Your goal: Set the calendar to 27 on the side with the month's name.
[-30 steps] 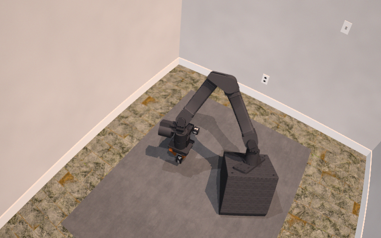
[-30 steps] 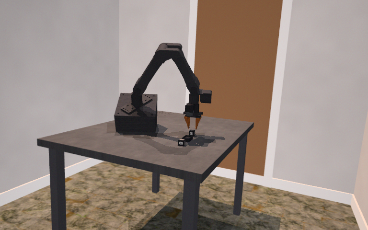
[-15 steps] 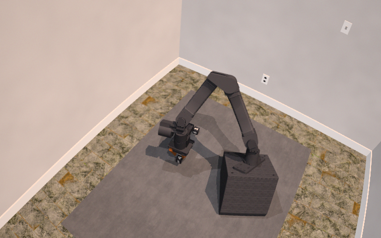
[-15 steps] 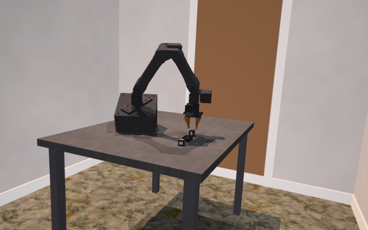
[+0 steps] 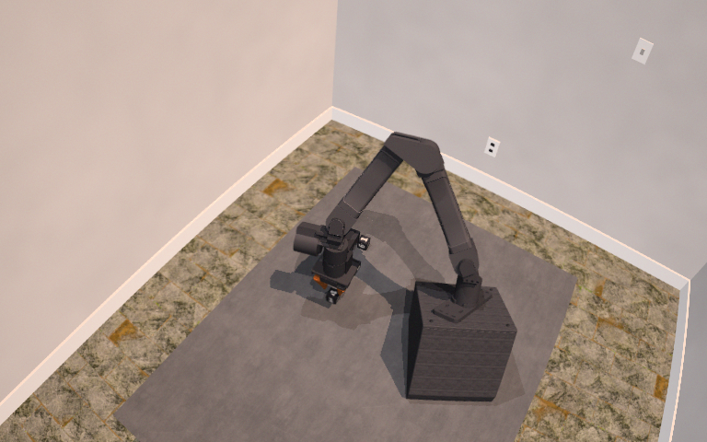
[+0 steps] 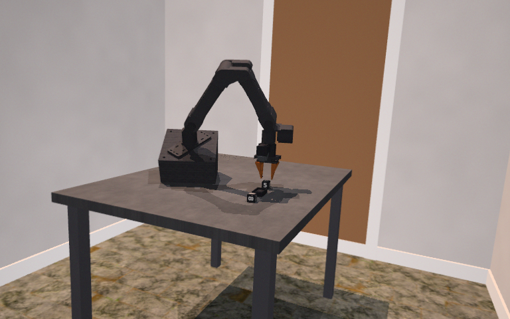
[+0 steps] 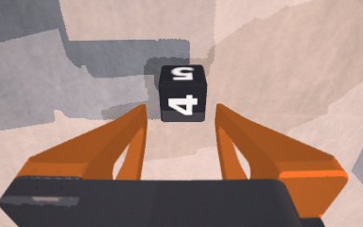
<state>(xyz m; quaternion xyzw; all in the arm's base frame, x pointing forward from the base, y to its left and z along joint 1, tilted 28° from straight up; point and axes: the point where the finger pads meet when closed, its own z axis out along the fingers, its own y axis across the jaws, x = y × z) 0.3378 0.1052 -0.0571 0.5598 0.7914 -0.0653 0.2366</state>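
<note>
The black cube lies 30 mm below my hand. From my hand the other things lie so: black digit cube (210 mm to the right, 60 mm ahead, 30 mm below); then black tray (100 mm to the right, 40 mm below, 30 mm ahead).
</note>
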